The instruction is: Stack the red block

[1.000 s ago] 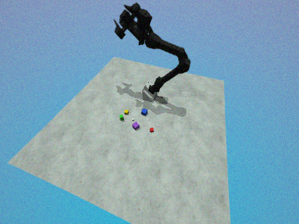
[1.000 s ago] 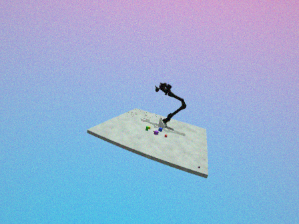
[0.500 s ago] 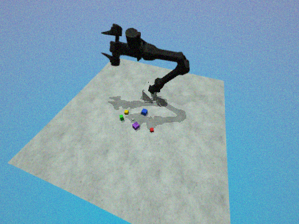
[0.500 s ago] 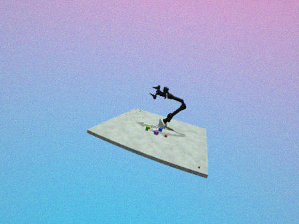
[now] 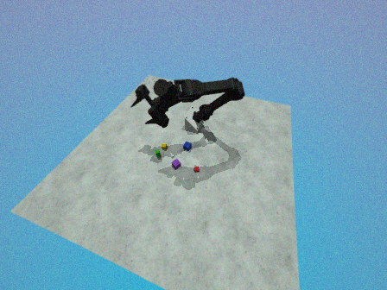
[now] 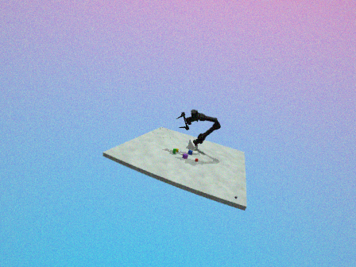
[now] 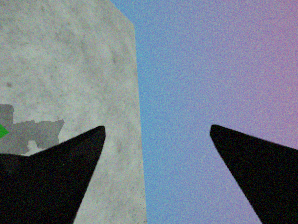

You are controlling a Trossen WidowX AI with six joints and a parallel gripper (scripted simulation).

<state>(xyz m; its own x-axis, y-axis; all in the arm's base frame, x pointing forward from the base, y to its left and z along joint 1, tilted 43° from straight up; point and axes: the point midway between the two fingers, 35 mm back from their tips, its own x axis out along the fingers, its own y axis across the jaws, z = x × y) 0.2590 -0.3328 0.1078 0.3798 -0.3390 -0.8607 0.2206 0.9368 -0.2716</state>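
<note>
My gripper tip is 5 cm short of the red block, 29 cm to the right of it and 31 cm above it. From my gripper tip the other things lie so: yellow block (5 cm behind, 5 cm to the left, 31 cm below); then purple block (5 cm ahead, 16 cm to the left, 30 cm below); then small white cube (12 cm to the left, 31 cm below).
</note>
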